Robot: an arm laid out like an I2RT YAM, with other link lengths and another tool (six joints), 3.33 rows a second.
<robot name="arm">
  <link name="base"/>
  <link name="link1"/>
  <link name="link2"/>
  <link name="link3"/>
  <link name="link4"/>
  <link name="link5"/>
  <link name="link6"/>
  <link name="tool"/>
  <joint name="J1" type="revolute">
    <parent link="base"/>
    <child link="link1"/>
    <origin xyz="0 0 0.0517" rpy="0 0 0"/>
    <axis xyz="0 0 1"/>
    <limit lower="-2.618" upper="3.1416"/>
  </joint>
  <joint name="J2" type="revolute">
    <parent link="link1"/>
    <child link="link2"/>
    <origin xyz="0.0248 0.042 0.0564" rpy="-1.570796 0 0"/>
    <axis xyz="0 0 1"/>
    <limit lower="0" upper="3.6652"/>
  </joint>
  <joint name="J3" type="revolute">
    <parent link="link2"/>
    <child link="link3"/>
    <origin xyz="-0.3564 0 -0.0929" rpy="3.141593 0 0"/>
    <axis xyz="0 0 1"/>
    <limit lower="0" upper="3.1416"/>
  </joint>
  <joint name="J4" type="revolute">
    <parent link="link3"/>
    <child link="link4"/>
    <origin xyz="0.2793 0.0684 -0.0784" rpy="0 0 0"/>
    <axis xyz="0 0 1"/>
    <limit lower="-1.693" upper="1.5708"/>
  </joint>
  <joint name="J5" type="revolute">
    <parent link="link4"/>
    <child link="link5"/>
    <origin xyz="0.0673 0.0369 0.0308" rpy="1.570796 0 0"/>
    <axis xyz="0 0 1"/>
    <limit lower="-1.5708" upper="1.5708"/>
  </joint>
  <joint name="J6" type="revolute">
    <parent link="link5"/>
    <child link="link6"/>
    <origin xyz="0.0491 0 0.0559" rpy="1.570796 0 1.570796"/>
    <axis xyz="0 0 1"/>
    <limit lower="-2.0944" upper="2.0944"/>
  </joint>
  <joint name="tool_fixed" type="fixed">
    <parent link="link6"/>
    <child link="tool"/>
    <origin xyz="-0.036 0.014 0.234" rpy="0 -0.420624 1.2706"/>
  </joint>
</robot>
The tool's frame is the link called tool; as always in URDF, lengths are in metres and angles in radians.
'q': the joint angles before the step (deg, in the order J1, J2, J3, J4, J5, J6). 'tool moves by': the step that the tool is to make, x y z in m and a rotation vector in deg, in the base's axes. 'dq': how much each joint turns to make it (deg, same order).
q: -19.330 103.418 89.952 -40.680 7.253 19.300
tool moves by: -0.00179 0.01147 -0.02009 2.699 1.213 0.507
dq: -0.001 0.928 -1.540 0.341 -2.052 0.812
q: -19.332 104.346 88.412 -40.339 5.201 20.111
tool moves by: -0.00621 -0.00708 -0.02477 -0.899 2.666 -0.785
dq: 0.086 1.541 -1.517 0.860 1.926 -0.200
